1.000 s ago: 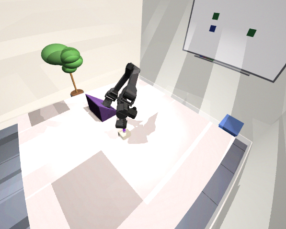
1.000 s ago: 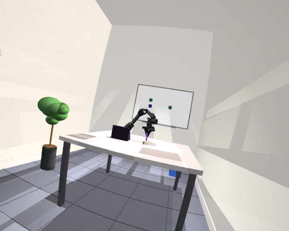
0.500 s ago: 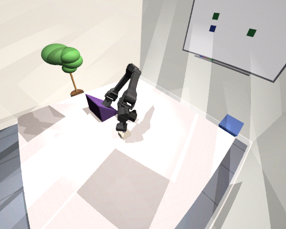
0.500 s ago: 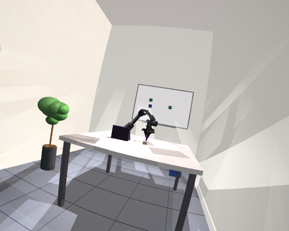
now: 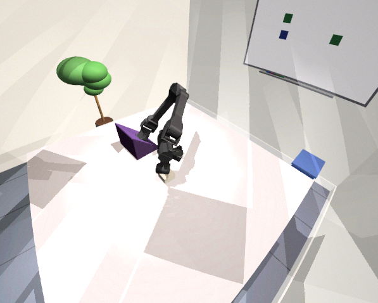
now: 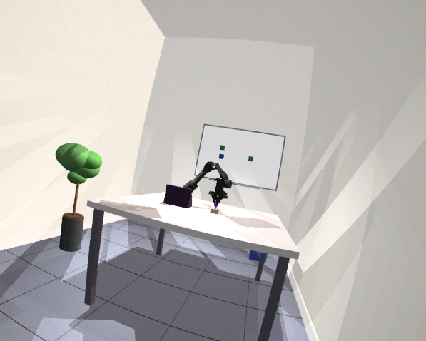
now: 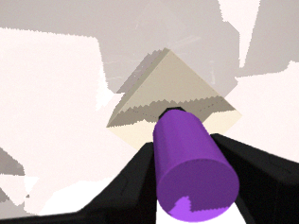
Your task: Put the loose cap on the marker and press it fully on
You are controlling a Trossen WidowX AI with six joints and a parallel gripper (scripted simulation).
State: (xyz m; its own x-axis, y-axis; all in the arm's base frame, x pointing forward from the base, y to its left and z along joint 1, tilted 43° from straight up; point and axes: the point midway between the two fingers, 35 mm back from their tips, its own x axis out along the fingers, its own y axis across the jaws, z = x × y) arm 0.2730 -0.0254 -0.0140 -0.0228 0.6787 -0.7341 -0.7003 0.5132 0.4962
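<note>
My gripper tip is now 10 mm below the purple cap.
</note>
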